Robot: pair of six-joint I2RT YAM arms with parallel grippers.
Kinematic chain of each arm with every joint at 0, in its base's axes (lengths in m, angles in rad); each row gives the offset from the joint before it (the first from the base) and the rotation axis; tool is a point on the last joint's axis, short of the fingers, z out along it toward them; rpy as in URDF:
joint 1: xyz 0 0 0.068 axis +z
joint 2: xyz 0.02 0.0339 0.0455 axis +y
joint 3: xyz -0.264 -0.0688 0 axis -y
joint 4: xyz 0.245 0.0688 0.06 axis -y
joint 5: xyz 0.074 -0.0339 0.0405 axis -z
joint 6: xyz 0.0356 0 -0.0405 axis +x
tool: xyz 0 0 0 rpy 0 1.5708 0
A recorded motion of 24 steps. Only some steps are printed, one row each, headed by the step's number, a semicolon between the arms.
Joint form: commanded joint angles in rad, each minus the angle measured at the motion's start. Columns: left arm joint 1, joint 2, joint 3, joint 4, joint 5, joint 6; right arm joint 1, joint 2, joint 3, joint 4, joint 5, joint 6.
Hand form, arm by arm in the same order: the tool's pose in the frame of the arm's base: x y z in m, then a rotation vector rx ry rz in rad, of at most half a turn. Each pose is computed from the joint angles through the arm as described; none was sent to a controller.
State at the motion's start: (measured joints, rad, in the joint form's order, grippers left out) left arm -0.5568 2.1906 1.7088 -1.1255 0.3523 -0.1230; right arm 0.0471 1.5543 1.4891 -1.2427 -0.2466 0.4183
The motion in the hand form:
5: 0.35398 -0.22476 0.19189 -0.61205 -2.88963 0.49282; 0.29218 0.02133 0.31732 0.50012 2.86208 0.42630
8: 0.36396 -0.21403 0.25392 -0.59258 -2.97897 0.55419; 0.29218 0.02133 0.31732 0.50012 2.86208 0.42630
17: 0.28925 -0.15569 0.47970 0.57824 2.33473 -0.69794; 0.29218 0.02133 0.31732 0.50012 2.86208 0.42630
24: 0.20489 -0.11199 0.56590 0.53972 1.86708 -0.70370; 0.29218 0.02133 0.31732 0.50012 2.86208 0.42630
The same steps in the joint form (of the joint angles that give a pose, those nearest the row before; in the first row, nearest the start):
5: 0.0210 -0.0042 0.1187 -0.1217 0.0076 0.0111; -0.0027 0.0004 0.0030 0.0031 0.0103 0.0042
8: 0.0549 -0.0389 0.3094 -0.2525 0.0080 0.0031; -0.0027 0.0004 0.0030 0.0031 0.0103 0.0042
17: 0.1011 -0.3838 0.6847 -0.2491 0.0065 0.0034; -0.0027 0.0004 0.0030 0.0031 0.0103 0.0042
24: 0.1064 -0.6431 0.6848 -0.0492 -0.0195 -0.0038; -0.0027 0.0004 0.0030 0.0031 0.0103 0.0042

